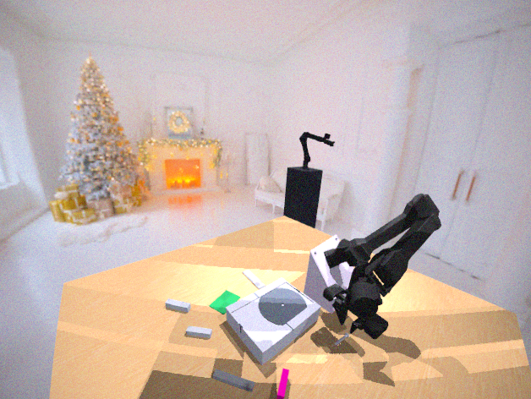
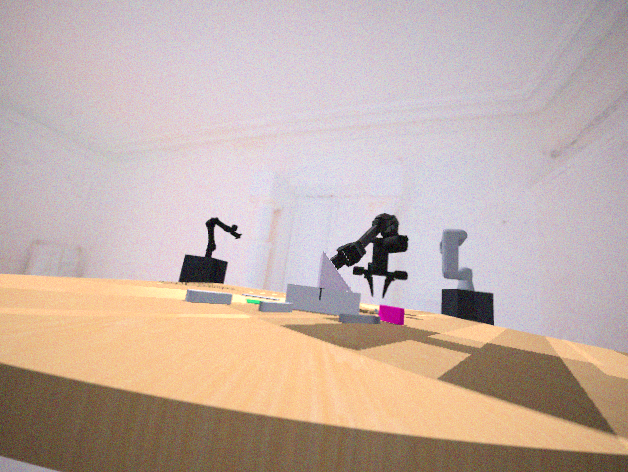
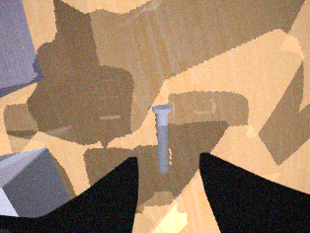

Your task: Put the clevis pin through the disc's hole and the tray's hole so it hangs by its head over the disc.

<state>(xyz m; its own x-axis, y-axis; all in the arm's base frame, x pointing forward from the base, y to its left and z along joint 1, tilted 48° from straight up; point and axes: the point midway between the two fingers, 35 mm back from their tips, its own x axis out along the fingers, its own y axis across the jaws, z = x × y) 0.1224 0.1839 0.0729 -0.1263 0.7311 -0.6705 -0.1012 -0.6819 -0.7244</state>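
The steel clevis pin is 5 cm below my gripper tip and 1 cm ahead of it. The rest, counted from my gripper tip: magenta block 24 cm ahead, 3 cm below, 1 cm to the right; then steel tray 19 cm to the right, 13 cm ahead, 1 cm below; then grey aluminium disc 18 cm to the right, 10 cm ahead.
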